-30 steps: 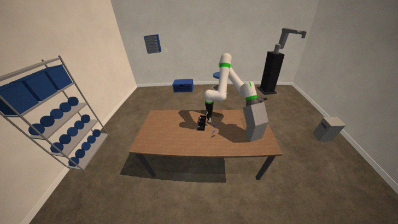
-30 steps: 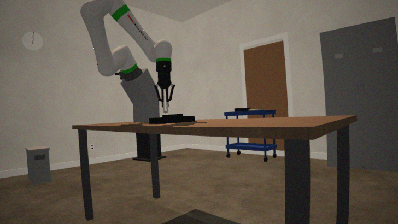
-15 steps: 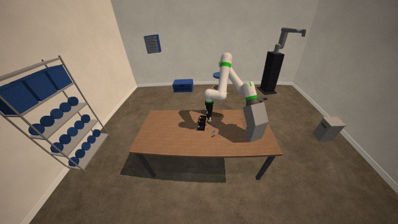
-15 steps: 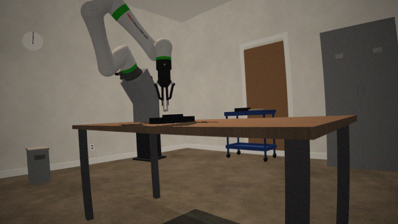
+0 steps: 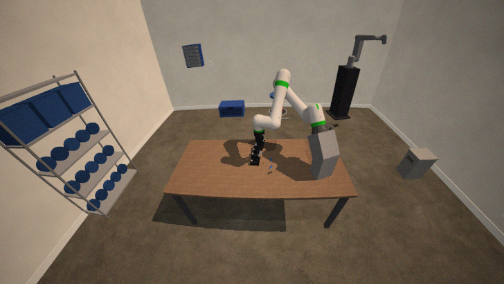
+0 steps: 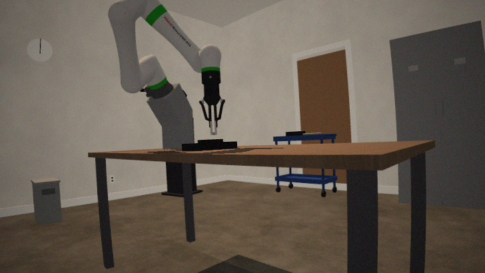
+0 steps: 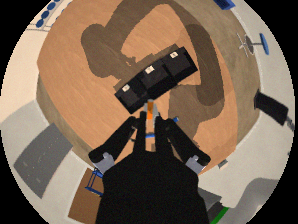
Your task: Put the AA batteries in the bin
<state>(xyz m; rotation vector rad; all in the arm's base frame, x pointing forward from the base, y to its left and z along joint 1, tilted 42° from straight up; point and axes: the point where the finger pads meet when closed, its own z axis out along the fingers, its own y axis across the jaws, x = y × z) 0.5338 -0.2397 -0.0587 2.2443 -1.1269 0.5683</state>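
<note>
The blue AA battery is 11 cm to the left of my hand, 10 cm below it and 8 cm behind it. Round my hand: small dark piece: 18 cm to the left, 10 cm below, 6 cm behind; orange battery: 3 cm below.
</note>
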